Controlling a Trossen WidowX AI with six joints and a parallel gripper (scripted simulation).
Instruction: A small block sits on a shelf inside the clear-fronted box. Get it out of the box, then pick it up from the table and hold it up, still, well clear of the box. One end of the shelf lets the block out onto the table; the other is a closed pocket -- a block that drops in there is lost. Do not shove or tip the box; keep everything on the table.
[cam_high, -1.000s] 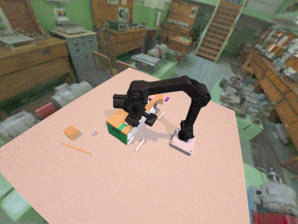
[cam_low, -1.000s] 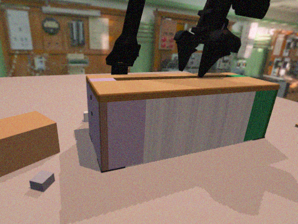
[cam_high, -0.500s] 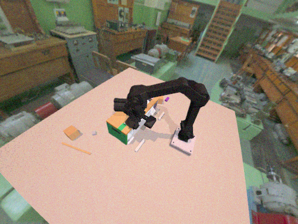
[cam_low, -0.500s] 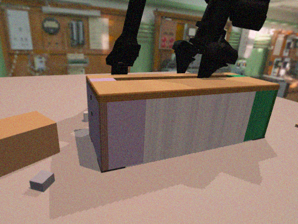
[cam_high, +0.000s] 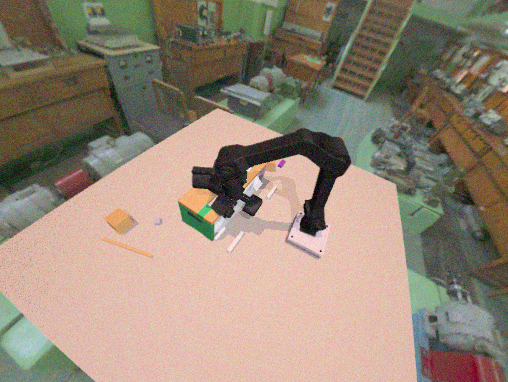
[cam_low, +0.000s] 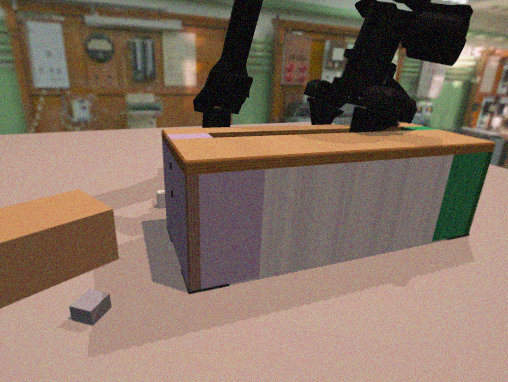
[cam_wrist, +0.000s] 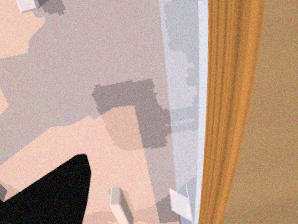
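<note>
Now: gripper tip 50 mm to the left of the blue block and 40 mm short of it. Round my gripper tip: thin orange stick: 270 mm to the left, 270 mm ahead, 80 mm below; box: 60 mm to the right, 20 mm below, 20 mm ahead.
</note>
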